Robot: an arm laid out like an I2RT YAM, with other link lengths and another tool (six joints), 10 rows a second.
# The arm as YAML. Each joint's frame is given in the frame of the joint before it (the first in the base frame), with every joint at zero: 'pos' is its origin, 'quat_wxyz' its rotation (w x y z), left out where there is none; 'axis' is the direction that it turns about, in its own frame. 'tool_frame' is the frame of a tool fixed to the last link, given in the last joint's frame.
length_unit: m
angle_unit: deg
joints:
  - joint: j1
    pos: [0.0, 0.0, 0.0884]
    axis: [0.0, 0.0, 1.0]
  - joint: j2
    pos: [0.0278, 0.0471, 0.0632]
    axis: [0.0, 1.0, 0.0]
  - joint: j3
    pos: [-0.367, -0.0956, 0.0]
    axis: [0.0, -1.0, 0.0]
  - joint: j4
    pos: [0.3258, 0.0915, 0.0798]
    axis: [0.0, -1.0, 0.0]
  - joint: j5
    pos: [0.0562, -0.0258, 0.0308]
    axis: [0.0, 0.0, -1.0]
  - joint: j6
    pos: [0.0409, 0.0, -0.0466]
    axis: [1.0, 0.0, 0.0]
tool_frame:
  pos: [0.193, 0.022, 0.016]
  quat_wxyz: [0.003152, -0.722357, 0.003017, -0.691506]
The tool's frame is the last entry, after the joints.
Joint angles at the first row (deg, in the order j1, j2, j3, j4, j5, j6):
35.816 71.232 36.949 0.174 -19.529 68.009
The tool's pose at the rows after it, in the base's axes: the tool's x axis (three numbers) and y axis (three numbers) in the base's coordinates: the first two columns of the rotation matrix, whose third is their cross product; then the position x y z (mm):
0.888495 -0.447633 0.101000 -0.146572 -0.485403 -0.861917 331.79 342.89 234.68
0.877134 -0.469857 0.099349 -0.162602 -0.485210 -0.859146 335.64 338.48 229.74
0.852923 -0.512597 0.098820 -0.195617 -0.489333 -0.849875 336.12 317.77 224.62
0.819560 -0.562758 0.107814 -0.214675 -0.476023 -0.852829 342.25 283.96 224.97
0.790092 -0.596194 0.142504 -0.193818 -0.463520 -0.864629 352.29 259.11 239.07
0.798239 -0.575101 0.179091 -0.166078 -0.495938 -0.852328 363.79 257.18 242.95
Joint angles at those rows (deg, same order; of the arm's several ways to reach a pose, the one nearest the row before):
35.865 72.103 35.638 5.240 -18.359 70.596
35.771 72.302 35.105 5.844 -17.150 71.288
34.446 69.916 33.507 4.244 -15.563 71.800
29.924 66.268 31.142 3.321 -16.336 70.938
25.733 63.406 30.569 2.974 -17.416 69.048
23.933 65.165 32.534 1.944 -18.809 65.440

